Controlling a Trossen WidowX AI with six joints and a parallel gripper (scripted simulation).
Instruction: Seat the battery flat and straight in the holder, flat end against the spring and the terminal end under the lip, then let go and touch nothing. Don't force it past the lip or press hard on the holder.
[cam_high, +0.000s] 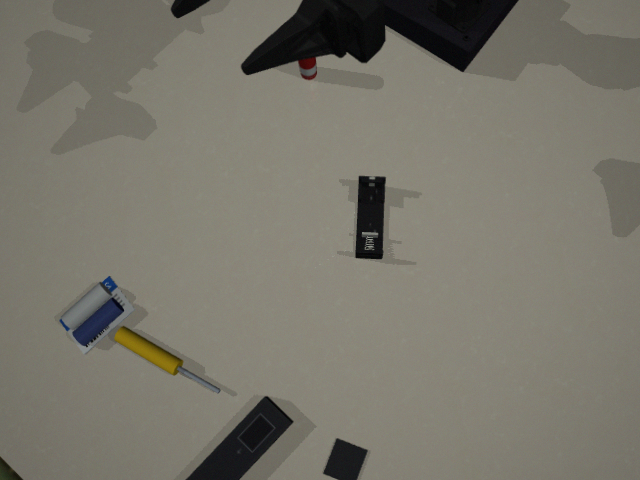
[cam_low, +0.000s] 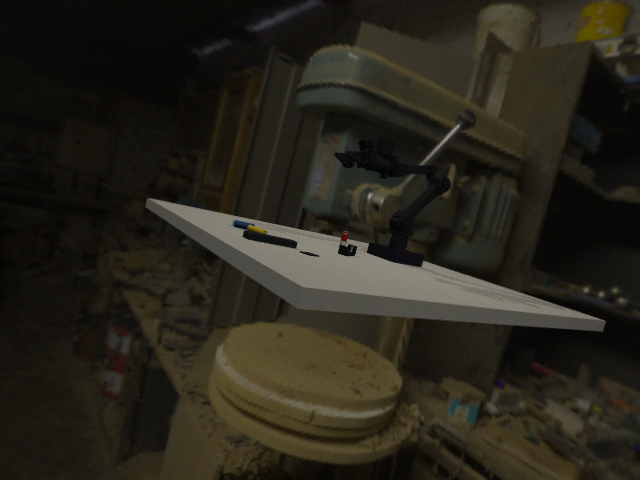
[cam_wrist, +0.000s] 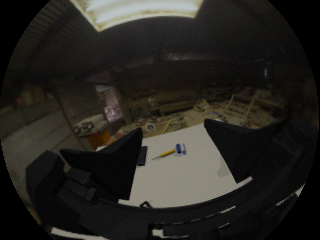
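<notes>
Now: gripper tip 16 cm past the red-and-white battery, 9 cm to the left of it and 32 cm above it. The rest, counted from my gripper tip: yellow-handled screwdriver: 24 cm ahead, 7 cm to the left, 34 cm below; then small black block: 18 cm ahead, 30 cm to the left, 35 cm below; then long black slab: 27 cm ahead, 20 cm to the left, 33 cm below.
</notes>
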